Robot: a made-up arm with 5 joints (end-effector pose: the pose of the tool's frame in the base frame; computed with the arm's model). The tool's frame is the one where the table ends. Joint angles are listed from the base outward.
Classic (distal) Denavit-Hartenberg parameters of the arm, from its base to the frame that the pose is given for. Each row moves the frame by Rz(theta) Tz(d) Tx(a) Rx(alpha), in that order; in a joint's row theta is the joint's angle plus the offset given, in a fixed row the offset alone. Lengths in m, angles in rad.
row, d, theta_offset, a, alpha
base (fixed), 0.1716, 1.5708, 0, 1.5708
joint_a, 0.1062, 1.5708, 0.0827, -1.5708
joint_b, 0.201, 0, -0.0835, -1.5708
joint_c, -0.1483, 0, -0.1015, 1.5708
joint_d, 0.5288, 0, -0.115, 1.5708
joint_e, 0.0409, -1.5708, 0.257, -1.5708
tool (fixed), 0.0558, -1.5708, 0, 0
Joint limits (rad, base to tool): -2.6..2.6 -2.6..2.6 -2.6..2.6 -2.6..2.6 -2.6..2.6
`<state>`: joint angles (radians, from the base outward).
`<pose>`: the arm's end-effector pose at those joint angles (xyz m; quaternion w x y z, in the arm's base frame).
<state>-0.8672 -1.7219 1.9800 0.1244 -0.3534</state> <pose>0.3329 -0.3309 0.3114 0.0246 -0.6327 0.5496 0.5450</pose>
Working (the frame after each row of the table, in the pose's form):
after base (fixed): 0.0000 0.0000 0.1716 0.5000 0.5000 0.5000 0.5000
after joint_a: 0.1062 0.0631 0.2251 0.6638 0.2437 -0.2437 0.6638
after joint_b: 0.0237 -0.0574 0.3865 0.9049 -0.4189 0.0685 -0.0317
after joint_c: 0.0413 -0.2341 0.3587 0.4919 0.2478 0.7969 0.2484
after joint_d: 0.5636 -0.2373 0.2173 0.1263 0.5461 0.7484 -0.3546
after joint_e: 0.3699 -0.3661 0.3340 0.3680 0.0587 -0.8360 -0.4027

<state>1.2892 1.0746 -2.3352 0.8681 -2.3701</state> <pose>0.6379 -0.1412 0.7040 0.6606 0.6706 -0.0087 -0.3374</pose>
Working (the frame after each row of the table, in the pose's form):
after base (fixed): 0.0000 0.0000 0.1716 0.5000 0.5000 0.5000 0.5000
after joint_a: 0.1062 -0.0794 0.1946 0.0992 0.7001 -0.7001 0.0992
after joint_b: 0.1796 -0.0971 -0.0095 0.1963 0.1476 -0.7749 -0.5825
after joint_c: 0.1885 -0.2342 0.1064 0.8693 -0.2205 0.4083 0.1703
after joint_d: 0.5207 -0.0407 0.4872 0.5271 0.4870 0.6952 0.0402
after joint_e: 0.6638 -0.0920 0.6984 0.7057 0.4680 -0.4804 0.2285

